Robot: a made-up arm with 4 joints.
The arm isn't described. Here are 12 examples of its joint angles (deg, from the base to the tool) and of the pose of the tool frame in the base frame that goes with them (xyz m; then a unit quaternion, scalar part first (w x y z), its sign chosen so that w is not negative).
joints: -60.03 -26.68 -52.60 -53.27
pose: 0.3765 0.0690 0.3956 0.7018 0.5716 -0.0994 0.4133
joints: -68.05 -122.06 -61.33 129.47
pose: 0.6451 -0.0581 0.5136 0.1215 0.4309 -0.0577 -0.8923
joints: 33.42 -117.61 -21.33 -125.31
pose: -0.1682 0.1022 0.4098 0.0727 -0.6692 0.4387 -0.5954
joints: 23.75 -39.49 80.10 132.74
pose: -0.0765 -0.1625 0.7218 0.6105 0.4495 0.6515 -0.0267
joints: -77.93 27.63 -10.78 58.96
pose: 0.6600 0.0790 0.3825 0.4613 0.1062 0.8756 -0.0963
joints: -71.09 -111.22 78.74 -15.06
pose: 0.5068 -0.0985 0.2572 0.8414 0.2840 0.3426 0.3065
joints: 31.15 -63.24 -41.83 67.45
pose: -0.1948 -0.0320 0.6303 0.5150 -0.5114 0.2320 0.6476
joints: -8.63 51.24 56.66 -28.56
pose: 0.1030 0.1229 0.5287 0.6800 -0.3302 -0.1218 -0.6432
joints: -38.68 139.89 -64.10 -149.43
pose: 0.5178 -0.1652 0.4172 0.3847 -0.6918 -0.5863 0.1721
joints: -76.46 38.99 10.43 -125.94
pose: 0.5155 -0.0784 0.2037 0.7713 -0.4441 -0.3847 0.2449
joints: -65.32 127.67 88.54 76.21
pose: 0.6946 0.1631 0.3587 0.0146 -0.0403 -0.3045 -0.9515
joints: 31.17 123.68 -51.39 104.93
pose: -0.0946 0.0112 0.7339 0.7056 0.5996 0.3351 -0.1740
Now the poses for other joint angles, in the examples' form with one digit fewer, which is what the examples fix.
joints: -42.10 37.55 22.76 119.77
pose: 0.522 -0.022 0.639 0.265 0.406 0.777 -0.403
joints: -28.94 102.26 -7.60 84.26
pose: 0.436 0.089 0.684 0.511 0.368 0.465 -0.622
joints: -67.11 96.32 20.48 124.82
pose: 0.666 0.016 0.468 0.100 0.416 0.447 -0.785
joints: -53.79 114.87 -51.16 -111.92
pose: 0.500 -0.071 0.265 0.710 -0.575 -0.394 0.098
